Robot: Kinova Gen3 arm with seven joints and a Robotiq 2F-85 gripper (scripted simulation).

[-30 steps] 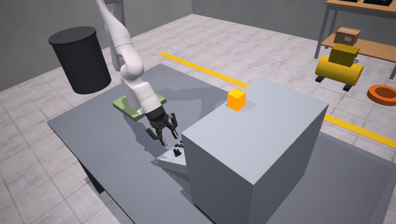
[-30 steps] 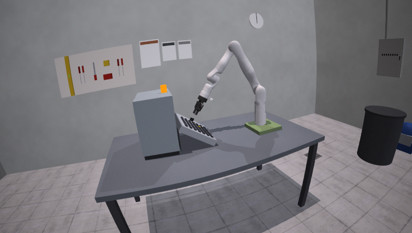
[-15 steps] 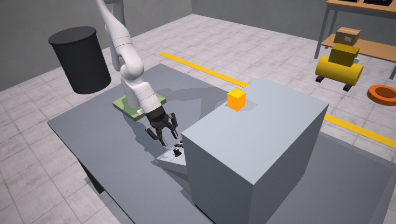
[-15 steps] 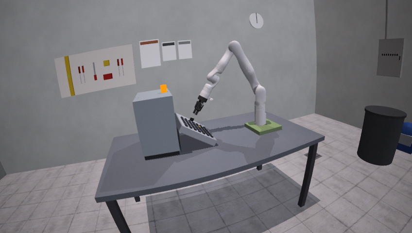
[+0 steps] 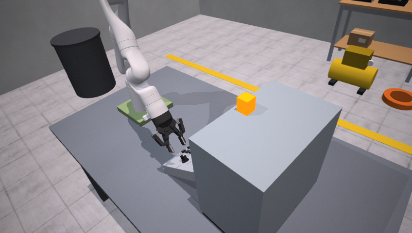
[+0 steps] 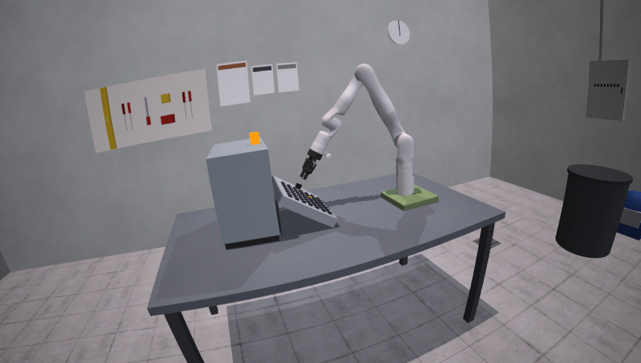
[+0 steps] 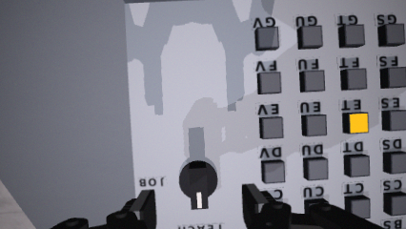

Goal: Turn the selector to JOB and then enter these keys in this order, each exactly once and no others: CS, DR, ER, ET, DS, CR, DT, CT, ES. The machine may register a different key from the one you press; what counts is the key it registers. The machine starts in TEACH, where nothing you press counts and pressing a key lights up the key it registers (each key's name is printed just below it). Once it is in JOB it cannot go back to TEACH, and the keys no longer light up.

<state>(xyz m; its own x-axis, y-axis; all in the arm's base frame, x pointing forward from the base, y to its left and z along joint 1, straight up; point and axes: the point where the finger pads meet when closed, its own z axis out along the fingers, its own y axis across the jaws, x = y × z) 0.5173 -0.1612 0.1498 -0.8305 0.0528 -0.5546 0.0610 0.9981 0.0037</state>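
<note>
Now: hand 40 mm short of the black selector knob and 50 mm above it. The rest, counted from my hand: sloped key panel: 70 mm ahead, 110 mm to the left, 100 mm below.
</note>
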